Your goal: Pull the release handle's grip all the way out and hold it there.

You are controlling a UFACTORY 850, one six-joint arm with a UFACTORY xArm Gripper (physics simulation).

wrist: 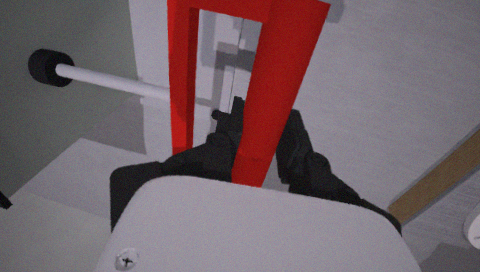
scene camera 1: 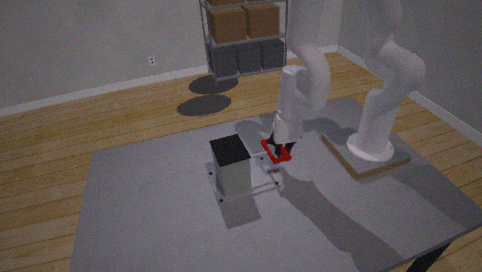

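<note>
The release handle's red grip [scene camera 1: 280, 157] [wrist: 282, 75] is a rectangular frame standing out from the green-grey box [scene camera 1: 233, 175] [wrist: 90, 25] on a pale rod [wrist: 112, 83]. The rod runs from a black collar [wrist: 50, 67] on the box to the near bar of the frame, and a long stretch of it shows. My gripper [scene camera 1: 282, 149] [wrist: 260, 120] is shut on the outer bar of the red grip, one black finger inside the frame and the other outside it. The lower end of the bar is hidden behind the gripper body in the wrist view.
The box has a black top [scene camera 1: 230, 149] and stands on a pale base plate [scene camera 1: 260, 186] with dark bolts, on the grey table [scene camera 1: 150, 220]. The arm's wood-edged mounting board [scene camera 1: 345, 160] [wrist: 435, 177] is to the right. A shelf rack [scene camera 1: 248, 39] stands behind the table.
</note>
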